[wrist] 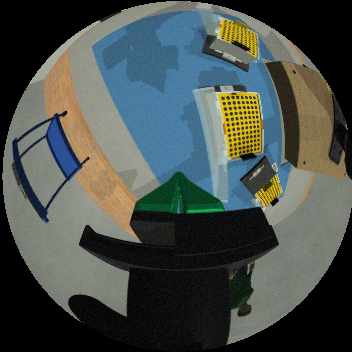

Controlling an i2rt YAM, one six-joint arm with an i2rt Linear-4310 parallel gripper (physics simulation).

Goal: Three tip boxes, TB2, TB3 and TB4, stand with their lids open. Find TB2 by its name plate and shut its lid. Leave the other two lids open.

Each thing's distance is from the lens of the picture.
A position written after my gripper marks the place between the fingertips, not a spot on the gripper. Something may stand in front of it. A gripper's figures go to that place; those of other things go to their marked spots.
my gripper [178, 176]: 13 cm
clear lid [206, 101]: 9 cm
